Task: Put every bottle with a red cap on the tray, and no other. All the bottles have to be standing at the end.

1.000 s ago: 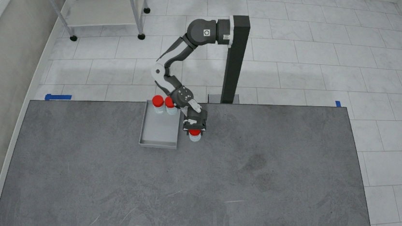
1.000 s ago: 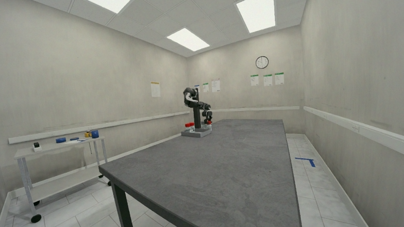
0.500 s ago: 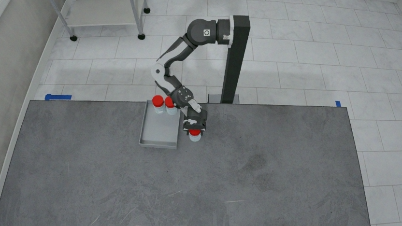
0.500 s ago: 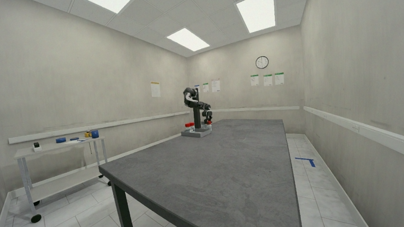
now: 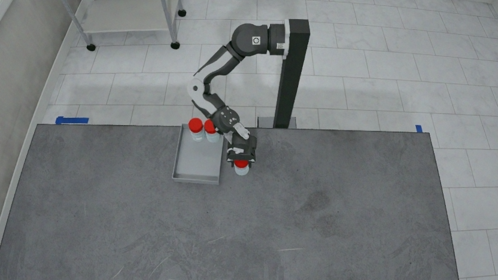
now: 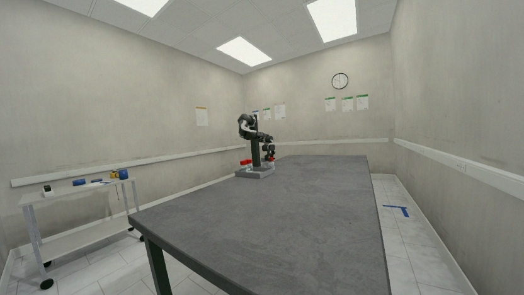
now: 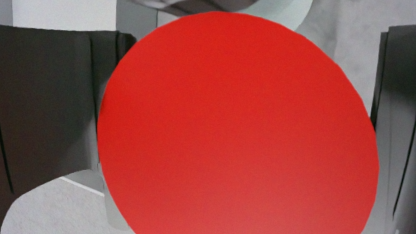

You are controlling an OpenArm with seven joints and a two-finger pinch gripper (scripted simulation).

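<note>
Now: the grey-capped bottle 60 mm behind my hand, 10 mm to the right of it and 50 mm below it. From my hand the other things lie so: grey tray (60 mm behind, 170 mm to the right, 80 mm below).
</note>
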